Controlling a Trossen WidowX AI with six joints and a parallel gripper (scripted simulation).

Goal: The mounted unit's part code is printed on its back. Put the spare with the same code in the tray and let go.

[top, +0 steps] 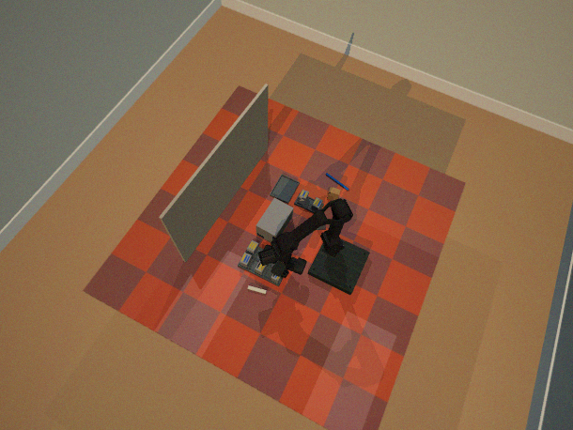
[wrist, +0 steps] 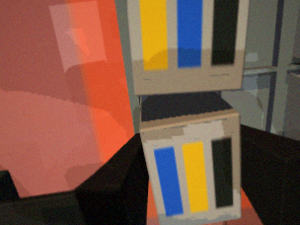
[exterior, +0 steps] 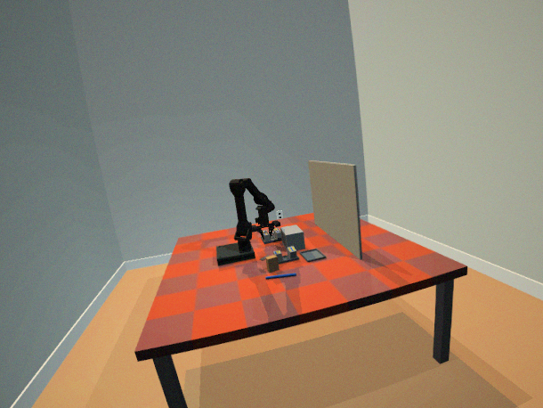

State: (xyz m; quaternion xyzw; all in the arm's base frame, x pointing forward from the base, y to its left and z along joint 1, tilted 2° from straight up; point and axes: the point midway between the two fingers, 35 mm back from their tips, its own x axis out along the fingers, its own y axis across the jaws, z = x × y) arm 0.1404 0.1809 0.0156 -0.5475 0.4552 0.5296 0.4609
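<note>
The grey tray is 34 cm to the right of my gripper tip, 20 cm ahead of it and 1 cm below it. The rest, counted from my gripper tip: brown box 42 cm to the right, 2 cm above, 1 cm behind; then grey mounted unit 14 cm to the right, 14 cm ahead, 3 cm above; then tan spare block 2 cm above.
</note>
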